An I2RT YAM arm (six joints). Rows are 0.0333 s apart.
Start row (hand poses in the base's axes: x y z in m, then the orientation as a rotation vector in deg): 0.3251, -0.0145, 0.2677, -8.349, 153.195, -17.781
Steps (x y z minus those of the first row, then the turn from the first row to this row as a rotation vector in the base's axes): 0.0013, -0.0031, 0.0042, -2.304, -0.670, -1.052; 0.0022, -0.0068, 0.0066, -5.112, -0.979, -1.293; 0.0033, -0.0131, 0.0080, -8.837, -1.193, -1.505; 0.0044, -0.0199, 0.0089, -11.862, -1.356, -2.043; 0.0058, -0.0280, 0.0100, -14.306, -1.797, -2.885; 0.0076, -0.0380, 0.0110, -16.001, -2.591, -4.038; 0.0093, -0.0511, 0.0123, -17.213, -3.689, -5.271; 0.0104, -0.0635, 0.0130, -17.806, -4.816, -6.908; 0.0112, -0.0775, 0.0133, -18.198, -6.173, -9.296; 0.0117, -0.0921, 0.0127, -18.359, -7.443, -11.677; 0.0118, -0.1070, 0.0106, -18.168, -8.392, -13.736; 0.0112, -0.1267, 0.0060, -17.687, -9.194, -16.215; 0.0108, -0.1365, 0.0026, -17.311, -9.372, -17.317
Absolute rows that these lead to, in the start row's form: 0.3264, -0.0176, 0.2719, -7.527, 152.387, -21.187; 0.3273, -0.0213, 0.2743, -8.003, 151.677, -25.001; 0.3284, -0.0276, 0.2757, -8.808, 150.788, -30.013; 0.3295, -0.0344, 0.2766, -8.972, 150.020, -34.183; 0.3309, -0.0425, 0.2777, -8.498, 149.075, -37.640; 0.3327, -0.0525, 0.2787, -7.322, 147.962, -40.153; 0.3344, -0.0656, 0.2800, -5.847, 146.659, -42.002; 0.3355, -0.0780, 0.2807, -3.664, 145.514, -43.149; 0.3363, -0.0920, 0.2810, -0.419, 144.212, -44.221; 0.3368, -0.1066, 0.2804, 2.842, 143.002, -44.983; 0.3369, -0.1215, 0.2783, 5.714, 142.154, -45.225; 0.3363, -0.1412, 0.2737, 9.181, 141.485, -45.231; 0.3359, -0.1510, 0.2703, 10.744, 141.390, -45.047
